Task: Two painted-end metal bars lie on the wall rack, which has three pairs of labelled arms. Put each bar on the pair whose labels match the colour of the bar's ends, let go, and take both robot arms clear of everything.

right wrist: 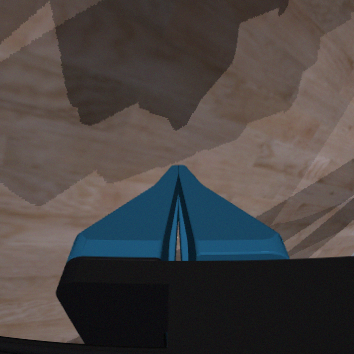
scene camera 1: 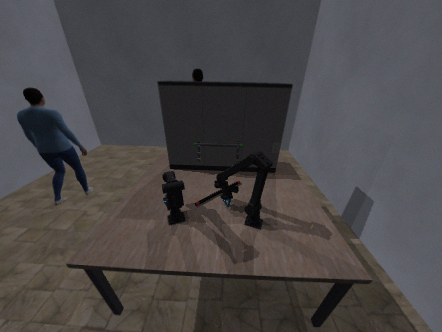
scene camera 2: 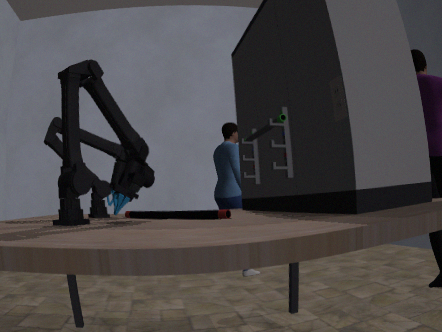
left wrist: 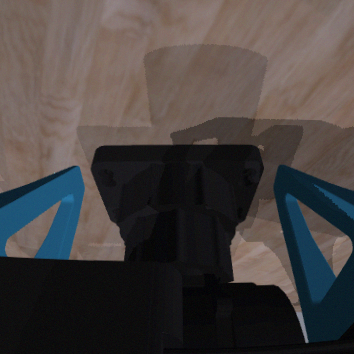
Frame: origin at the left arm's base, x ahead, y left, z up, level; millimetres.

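Where they show: left gripper, fingertip midpoint: [scene camera 2: 112, 205] [left wrist: 178, 175]; right gripper, fingertip midpoint: [right wrist: 177, 175] [scene camera 1: 228, 207] [scene camera 2: 115, 214]; left arm's base, origin of the base link: [scene camera 1: 176, 218] [scene camera 2: 98, 217] [left wrist: 177, 181]; right arm's base, origin of the base link: [scene camera 1: 253, 222] [scene camera 2: 71, 224].
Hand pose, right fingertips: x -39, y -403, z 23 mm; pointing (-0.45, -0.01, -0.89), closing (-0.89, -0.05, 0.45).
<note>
Each offset is from my right fingertips to the top centre of the thing. Level surfaces: height alone.
A black bar with red ends @(219 mm ahead, 9 mm right, 7 mm up) [scene camera 1: 207, 198] [scene camera 2: 175, 214] lies slantwise on the table. A green-ended bar @(582 mm ahead, 128 mm right, 312 mm up) [scene camera 1: 218, 145] [scene camera 2: 265, 130] rests across the top pair of arms of the wall rack [scene camera 1: 199, 153] [scene camera 2: 289, 150]. In scene camera 2, blue shows by the rack's middle arms and red by its lowest; both pairs are bare. My right gripper [scene camera 1: 228, 204] [scene camera 2: 117, 213] [right wrist: 177, 175] is shut and empty, low over the table on the near side of the red-ended bar. My left gripper [scene camera 1: 165, 202] [left wrist: 178, 175] is open and empty beside its own arm's base.
The dark upright panel [scene camera 1: 225, 112] [scene camera 2: 295, 75] stands at the back of the table @(23 mm down) [scene camera 1: 165, 255] [scene camera 2: 300, 232] behind the rack. The right arm's forearm and wrist hang over part of the red-ended bar in scene camera 1. A person in blue [scene camera 1: 47, 130] [scene camera 2: 227, 165] stands beyond the table.
</note>
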